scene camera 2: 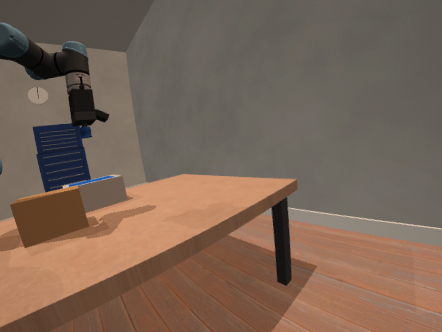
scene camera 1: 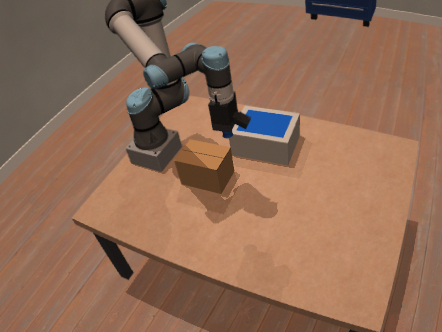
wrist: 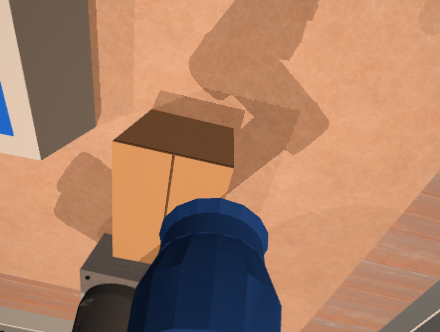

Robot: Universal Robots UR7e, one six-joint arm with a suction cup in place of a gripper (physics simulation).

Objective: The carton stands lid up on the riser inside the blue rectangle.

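Frame: origin at the arm's base, x ahead, y left, z up, level; metres.
Where they show: hand, tool point: (scene camera 2: 86, 137) (scene camera 1: 227, 135) (wrist: 213, 242); arm's base, link origin: (scene camera 1: 151, 138) (wrist: 122, 307).
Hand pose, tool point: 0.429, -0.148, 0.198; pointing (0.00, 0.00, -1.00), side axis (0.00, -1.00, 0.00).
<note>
Things, the pixels of their top centre, and the offset from my tool point, as dx, dy, dz. Level surfaces: height alone.
- brown carton, top centre: (wrist: 164, 218) (scene camera 1: 202, 153) (scene camera 2: 48, 193) -0.142, +0.056, -0.158
- grey riser, top centre: (scene camera 1: 264, 122) (scene camera 2: 91, 180) +0.041, +0.296, -0.168
- blue rectangle, top centre: (scene camera 1: 264, 122) (scene camera 2: 91, 180) +0.041, +0.296, -0.168
- table, surface height: dz -0.288
The brown carton (scene camera 1: 202, 171) (scene camera 2: 50, 217) (wrist: 138, 195) stands on the table, apart from the riser, with its seamed lid facing up. The grey riser (scene camera 1: 261, 148) (scene camera 2: 106, 194) (wrist: 55, 75) stands beside it, with the blue rectangle (scene camera 1: 266, 123) (scene camera 2: 92, 181) (wrist: 4, 117) on its top. No carton is on the rectangle. My gripper, a blue suction cup (scene camera 1: 228, 134) (scene camera 2: 86, 133) (wrist: 214, 216), is open and holds nothing. It hangs above the table with a gap to the carton. In the wrist view the cup hides part of the carton's lid.
The arm's grey base block (scene camera 1: 156, 152) (wrist: 107, 260) stands on the table (scene camera 1: 320, 210) (scene camera 2: 165, 220) close to the carton. Shadows of the arm lie on the tabletop. A blue cabinet (scene camera 1: 341, 9) (scene camera 2: 62, 162) stands on the floor beyond the table.
</note>
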